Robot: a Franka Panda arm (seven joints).
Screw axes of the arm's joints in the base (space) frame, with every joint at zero. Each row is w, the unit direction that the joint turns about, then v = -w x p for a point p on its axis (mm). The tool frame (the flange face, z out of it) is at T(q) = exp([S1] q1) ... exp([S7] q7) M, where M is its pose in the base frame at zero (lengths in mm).
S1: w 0 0 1 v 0.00 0.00 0.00
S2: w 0 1 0 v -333.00 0.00 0.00
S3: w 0 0 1 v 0.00 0.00 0.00
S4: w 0 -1 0 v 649.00 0.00 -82.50
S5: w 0 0 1 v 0.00 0.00 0.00
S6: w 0 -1 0 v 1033.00 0.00 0.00
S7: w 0 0 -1 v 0.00 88.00 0.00
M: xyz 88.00 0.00 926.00 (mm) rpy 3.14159 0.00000 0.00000 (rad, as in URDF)
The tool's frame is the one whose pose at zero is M.
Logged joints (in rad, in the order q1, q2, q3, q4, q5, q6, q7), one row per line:
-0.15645, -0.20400, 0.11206, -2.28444, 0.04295, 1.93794, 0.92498
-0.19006, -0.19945, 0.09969, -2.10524, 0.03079, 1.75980, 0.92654
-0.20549, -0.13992, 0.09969, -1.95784, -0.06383, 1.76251, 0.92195
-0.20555, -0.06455, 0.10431, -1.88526, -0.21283, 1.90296, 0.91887
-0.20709, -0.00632, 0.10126, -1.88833, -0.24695, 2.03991, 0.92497
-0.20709, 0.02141, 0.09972, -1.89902, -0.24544, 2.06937, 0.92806
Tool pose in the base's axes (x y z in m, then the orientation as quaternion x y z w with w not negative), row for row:
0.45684, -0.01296, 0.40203, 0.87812, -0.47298, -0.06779, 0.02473
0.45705, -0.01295, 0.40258, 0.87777, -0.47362, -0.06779, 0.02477
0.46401, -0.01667, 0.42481, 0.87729, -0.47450, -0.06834, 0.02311
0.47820, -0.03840, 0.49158, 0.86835, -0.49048, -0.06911, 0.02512
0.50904, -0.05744, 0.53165, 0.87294, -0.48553, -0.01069, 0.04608
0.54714, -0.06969, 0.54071, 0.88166, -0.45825, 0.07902, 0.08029
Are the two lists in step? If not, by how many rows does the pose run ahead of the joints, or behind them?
The pose runs 2 rows behind the joints: the pose in row i belongs to the joints in row i - 2.
